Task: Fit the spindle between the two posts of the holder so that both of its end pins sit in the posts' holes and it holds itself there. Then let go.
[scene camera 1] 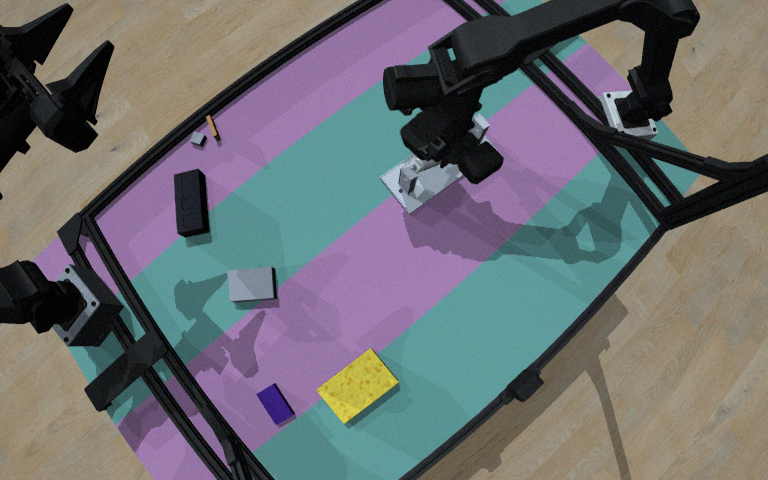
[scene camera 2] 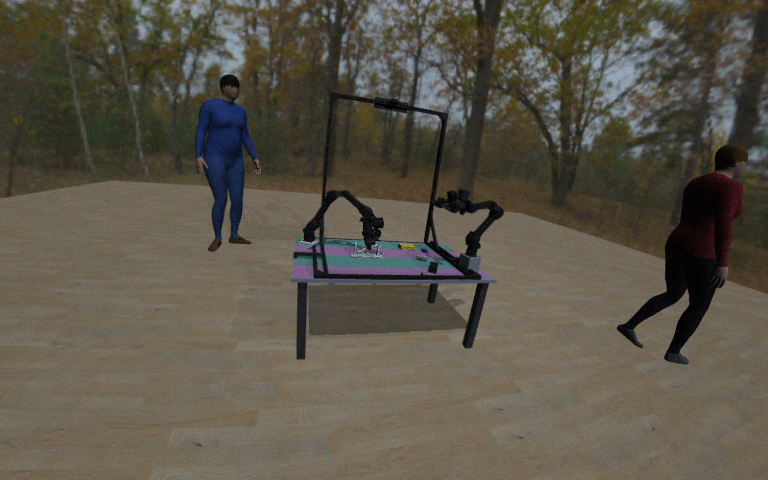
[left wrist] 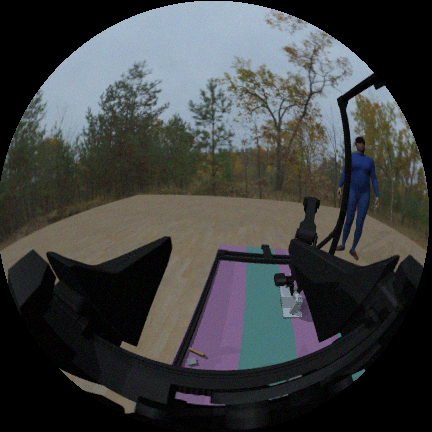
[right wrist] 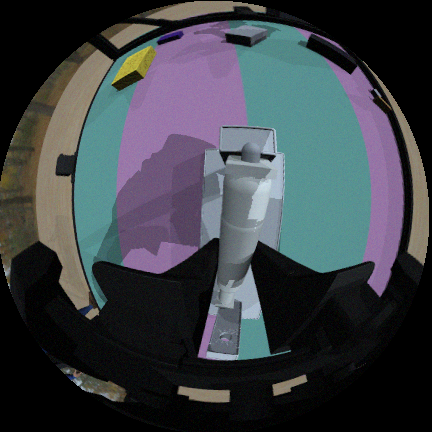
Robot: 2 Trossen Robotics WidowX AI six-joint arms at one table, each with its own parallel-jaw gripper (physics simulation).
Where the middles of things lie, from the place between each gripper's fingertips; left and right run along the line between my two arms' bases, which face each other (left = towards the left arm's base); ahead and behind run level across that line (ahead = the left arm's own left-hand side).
Right now my right hand is 10 mm short of the spindle point(right wrist: 246, 188), 10 mm to the left of it and 10 mm below it.
Now: the spindle 380 mm to the right of my left hand, 370 mm below it and 140 mm behind it.
